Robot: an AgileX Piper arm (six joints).
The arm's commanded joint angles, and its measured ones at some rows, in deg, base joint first. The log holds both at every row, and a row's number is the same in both.
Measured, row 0:
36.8 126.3 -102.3 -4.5 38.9 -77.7
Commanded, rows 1 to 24:
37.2 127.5 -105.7 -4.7 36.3 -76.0
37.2 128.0 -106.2 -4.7 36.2 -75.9
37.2 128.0 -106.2 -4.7 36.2 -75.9
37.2 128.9 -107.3 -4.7 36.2 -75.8
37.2 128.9 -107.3 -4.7 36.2 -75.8
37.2 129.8 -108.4 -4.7 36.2 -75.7
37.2 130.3 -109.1 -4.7 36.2 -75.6
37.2 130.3 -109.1 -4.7 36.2 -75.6
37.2 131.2 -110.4 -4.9 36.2 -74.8
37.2 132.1 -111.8 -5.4 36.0 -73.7
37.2 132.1 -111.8 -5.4 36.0 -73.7
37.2 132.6 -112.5 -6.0 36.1 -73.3
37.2 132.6 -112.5 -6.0 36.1 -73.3
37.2 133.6 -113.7 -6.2 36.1 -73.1
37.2 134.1 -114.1 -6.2 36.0 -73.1
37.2 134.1 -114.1 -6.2 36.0 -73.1
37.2 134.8 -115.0 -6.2 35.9 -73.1
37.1 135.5 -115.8 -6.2 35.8 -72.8
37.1 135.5 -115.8 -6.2 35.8 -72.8
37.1 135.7 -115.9 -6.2 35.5 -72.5
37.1 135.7 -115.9 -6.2 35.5 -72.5
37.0 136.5 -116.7 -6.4 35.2 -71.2
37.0 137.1 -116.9 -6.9 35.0 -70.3
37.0 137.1 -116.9 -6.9 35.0 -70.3
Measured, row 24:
37.1 136.9 -115.6 -6.0 38.1 -72.3
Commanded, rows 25 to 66:
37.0 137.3 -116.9 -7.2 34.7 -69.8
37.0 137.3 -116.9 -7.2 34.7 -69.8
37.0 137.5 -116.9 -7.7 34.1 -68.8
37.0 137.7 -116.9 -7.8 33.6 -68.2
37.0 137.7 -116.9 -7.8 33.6 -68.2
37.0 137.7 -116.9 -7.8 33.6 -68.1
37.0 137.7 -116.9 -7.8 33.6 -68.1
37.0 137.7 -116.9 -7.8 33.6 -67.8
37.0 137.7 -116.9 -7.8 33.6 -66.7
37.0 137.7 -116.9 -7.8 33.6 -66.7
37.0 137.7 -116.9 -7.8 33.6 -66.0
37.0 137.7 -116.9 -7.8 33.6 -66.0
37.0 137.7 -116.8 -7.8 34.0 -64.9
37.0 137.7 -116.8 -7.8 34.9 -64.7
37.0 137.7 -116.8 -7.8 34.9 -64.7
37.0 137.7 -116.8 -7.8 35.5 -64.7
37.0 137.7 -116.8 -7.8 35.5 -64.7
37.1 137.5 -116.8 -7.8 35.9 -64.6
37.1 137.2 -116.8 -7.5 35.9 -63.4
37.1 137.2 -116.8 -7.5 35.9 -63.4
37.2 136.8 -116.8 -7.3 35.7 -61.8
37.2 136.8 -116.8 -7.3 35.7 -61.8
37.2 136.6 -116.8 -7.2 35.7 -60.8
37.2 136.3 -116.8 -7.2 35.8 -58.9
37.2 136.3 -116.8 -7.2 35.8 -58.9
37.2 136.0 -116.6 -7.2 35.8 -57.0
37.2 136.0 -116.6 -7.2 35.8 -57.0
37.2 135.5 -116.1 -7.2 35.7 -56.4
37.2 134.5 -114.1 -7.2 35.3 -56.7
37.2 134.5 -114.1 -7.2 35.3 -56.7
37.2 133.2 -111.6 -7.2 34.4 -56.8
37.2 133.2 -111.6 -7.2 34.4 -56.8
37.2 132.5 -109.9 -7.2 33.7 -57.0
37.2 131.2 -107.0 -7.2 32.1 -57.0
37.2 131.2 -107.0 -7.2 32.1 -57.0
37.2 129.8 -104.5 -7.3 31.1 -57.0
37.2 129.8 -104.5 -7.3 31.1 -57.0
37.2 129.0 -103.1 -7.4 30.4 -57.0
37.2 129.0 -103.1 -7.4 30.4 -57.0
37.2 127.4 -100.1 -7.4 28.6 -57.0
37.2 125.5 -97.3 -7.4 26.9 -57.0
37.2 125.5 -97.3 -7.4 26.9 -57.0
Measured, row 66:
37.1 128.5 -100.8 -7.2 29.6 -57.5
